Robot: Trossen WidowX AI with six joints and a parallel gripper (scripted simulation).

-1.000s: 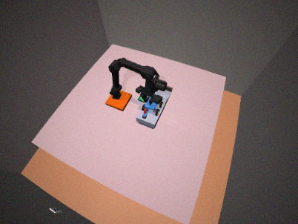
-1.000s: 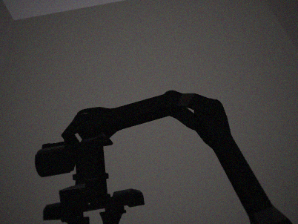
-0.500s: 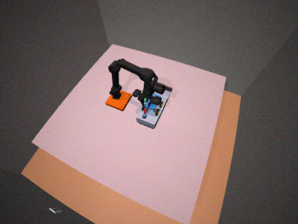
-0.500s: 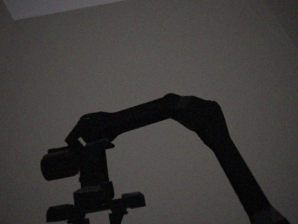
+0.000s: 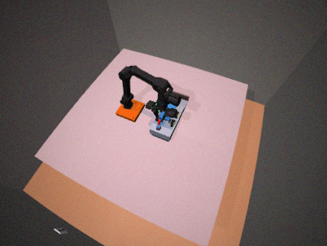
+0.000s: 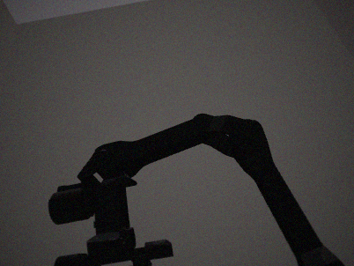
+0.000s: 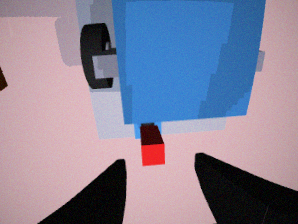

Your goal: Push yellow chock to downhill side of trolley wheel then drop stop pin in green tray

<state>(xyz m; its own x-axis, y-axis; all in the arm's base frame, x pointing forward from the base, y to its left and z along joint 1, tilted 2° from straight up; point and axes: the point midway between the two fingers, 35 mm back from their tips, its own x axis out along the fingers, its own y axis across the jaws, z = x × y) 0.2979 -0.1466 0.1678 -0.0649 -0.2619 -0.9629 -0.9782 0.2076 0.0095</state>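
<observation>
Right now my gripper tip is 10 mm past the stop pin, 10 mm to the left of it and 50 mm above it. The rest, counted from my gripper tip: ramp (30 mm ahead, 80 mm to the left, 130 mm below); blue trolley (30 mm ahead, 80 mm to the left, 60 mm below).
</observation>
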